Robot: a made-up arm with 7 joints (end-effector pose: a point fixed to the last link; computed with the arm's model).
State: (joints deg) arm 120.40 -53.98 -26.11 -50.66 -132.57 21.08 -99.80
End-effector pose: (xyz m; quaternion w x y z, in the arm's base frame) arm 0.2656 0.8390 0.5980 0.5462 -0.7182 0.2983 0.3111
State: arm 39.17 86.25 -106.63 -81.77 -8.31 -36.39 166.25
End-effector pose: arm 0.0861 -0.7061 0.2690 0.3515 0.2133 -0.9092 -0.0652
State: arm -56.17 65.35 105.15 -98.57 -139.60 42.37 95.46
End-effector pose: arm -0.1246 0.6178 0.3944 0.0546 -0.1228 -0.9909 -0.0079
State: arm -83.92 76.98 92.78 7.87 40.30 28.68 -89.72
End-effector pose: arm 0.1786 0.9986 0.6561 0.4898 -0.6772 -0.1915 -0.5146
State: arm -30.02 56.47 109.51 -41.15 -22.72 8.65 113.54
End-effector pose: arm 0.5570 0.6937 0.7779 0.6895 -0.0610 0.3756 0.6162
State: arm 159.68 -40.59 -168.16 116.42 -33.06 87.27 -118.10
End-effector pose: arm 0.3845 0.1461 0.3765 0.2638 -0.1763 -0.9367 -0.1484
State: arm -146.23 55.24 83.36 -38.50 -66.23 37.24 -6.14
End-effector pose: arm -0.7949 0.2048 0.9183 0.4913 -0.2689 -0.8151 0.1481
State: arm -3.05 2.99 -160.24 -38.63 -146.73 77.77 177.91
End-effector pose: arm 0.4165 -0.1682 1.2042 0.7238 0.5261 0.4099 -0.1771
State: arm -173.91 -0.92 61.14 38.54 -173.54 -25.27 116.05
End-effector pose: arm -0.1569 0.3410 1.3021 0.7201 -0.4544 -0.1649 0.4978
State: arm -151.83 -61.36 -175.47 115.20 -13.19 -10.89 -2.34
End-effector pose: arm 0.4088 -0.2244 0.1884 0.1687 -0.5989 0.7794 0.0735
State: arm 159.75 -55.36 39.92 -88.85 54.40 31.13 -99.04
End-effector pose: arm 0.6474 -0.0230 0.3684 0.5151 0.6390 0.5319 0.2083
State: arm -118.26 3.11 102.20 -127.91 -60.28 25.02 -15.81
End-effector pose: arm -0.3940 -0.0188 0.5877 0.2727 0.2118 -0.8568 -0.3830
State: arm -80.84 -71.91 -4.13 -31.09 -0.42 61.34 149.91
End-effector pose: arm -0.0914 -0.8970 0.5268 0.0633 -0.1766 0.4062 -0.8943
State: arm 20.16 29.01 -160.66 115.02 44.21 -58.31 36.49
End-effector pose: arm -0.1187 0.1464 0.9422 0.7909 0.0080 -0.5665 -0.2313
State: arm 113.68 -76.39 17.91 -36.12 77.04 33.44 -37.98
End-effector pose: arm 0.4037 0.8370 0.3300 0.4620 -0.3744 0.5166 0.6161
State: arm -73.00 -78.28 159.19 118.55 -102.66 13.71 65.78
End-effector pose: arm 0.1034 -0.3442 0.0890 0.5351 0.1765 0.8180 0.1153
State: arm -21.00 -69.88 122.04 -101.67 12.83 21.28 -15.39
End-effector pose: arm -0.3600 0.3176 0.8115 0.5549 -0.2787 0.0720 0.7806
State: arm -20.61 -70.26 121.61 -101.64 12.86 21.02 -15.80
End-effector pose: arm -0.3620 0.3205 0.8068 0.5557 -0.2812 0.0750 0.7788
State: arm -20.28 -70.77 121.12 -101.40 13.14 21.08 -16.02
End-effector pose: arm -0.3673 0.3228 0.8018 0.5552 -0.2879 0.0723 0.7769
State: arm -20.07 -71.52 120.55 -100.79 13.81 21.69 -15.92
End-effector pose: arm -0.3785 0.3236 0.7965 0.5522 -0.3015 0.0594 0.7750
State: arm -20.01 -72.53 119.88 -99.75 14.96 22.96 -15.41
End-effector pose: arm -0.3966 0.3226 0.7904 0.5456 -0.3232 0.0345 0.7724
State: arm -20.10 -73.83 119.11 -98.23 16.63 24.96 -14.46
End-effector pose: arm -0.4220 0.3192 0.7828 0.5343 -0.3529 -0.0037 0.7681
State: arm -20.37 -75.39 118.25 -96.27 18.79 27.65 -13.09
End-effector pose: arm -0.4544 0.3126 0.7728 0.5170 -0.3889 -0.0547 0.7606
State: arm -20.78 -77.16 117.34 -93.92 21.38 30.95 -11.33
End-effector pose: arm -0.4921 0.3025 0.7595 0.4930 -0.4284 -0.1167 0.7482
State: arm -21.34 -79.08 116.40 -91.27 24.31 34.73 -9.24
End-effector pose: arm -0.5332 0.2883 0.7423 0.4619 -0.4680 -0.1873 0.7297
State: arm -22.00 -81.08 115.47 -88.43 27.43 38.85 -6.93
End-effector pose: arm -0.5754 0.2702 0.7212 0.4241 -0.5044 -0.2626 0.7048
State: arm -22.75 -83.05 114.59 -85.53 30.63 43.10 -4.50
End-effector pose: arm -0.6159 0.2488 0.6970 0.3813 -0.5346 -0.3382 0.6741
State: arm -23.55 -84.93 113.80 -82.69 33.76 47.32 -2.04
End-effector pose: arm -0.6527 0.2250 0.6710 0.3356 -0.5572 -0.4106 0.6390
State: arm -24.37 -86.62 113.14 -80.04 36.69 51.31 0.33
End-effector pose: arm -0.6841 0.2002 0.6452 0.2901 -0.5716 -0.4760 0.6021
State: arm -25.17 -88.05 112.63 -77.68 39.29 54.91 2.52
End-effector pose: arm -0.7094 0.1761 0.6216 0.2476 -0.5785 -0.5323 0.5663
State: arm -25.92 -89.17 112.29 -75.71 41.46 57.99 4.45
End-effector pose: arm -0.7285 0.1541 0.6021 0.2109 -0.5797 -0.5780 0.5342
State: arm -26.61 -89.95 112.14 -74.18 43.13 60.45 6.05
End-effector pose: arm -0.7419 0.1350 0.5882 0.1820 -0.5767 -0.6132 0.5082
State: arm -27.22 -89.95 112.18 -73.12 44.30 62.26 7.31
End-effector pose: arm -0.7494 0.1201 0.5853 0.1629 -0.5702 -0.6372 0.4922
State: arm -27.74 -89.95 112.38 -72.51 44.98 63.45 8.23
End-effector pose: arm -0.7535 0.1087 0.5849 0.1516 -0.5639 -0.6536 0.4815
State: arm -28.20 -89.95 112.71 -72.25 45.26 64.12 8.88
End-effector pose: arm -0.7552 0.1000 0.5865 0.1466 -0.5580 -0.6643 0.4752
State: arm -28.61 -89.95 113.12 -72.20 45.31 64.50 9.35
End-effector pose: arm -0.7556 0.0931 0.5894 0.1453 -0.5526 -0.6716 0.4717
